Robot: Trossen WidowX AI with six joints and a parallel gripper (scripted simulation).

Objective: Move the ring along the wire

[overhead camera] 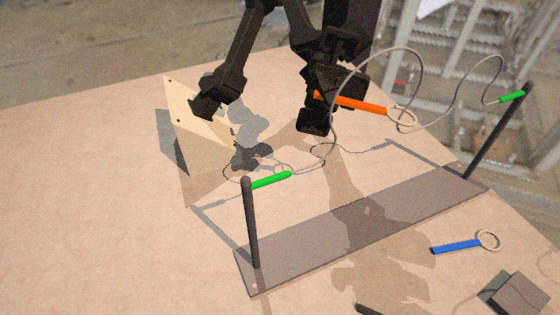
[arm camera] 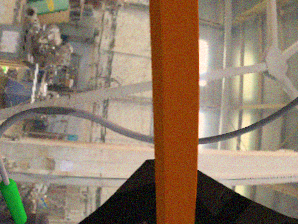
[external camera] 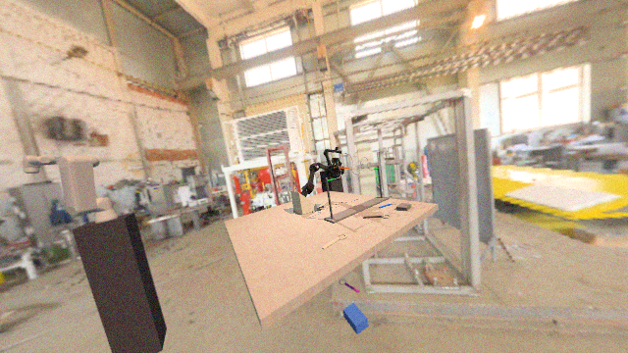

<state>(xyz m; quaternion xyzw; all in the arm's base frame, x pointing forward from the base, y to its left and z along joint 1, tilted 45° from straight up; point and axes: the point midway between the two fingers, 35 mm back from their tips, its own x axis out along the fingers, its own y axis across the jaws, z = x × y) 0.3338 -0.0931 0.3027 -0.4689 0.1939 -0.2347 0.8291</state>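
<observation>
Right now the orange-handled ring is 2 cm ahead of my gripper tip, 8 cm to the left of it and 2 cm below it. The rest, counted from my gripper tip: dark-handled ring (27 cm ahead, 6 cm to the left, 37 cm below); then blue-handled ring (20 cm ahead, 32 cm to the left, 37 cm below); then grey block (33 cm ahead, 29 cm to the left, 36 cm below).
</observation>
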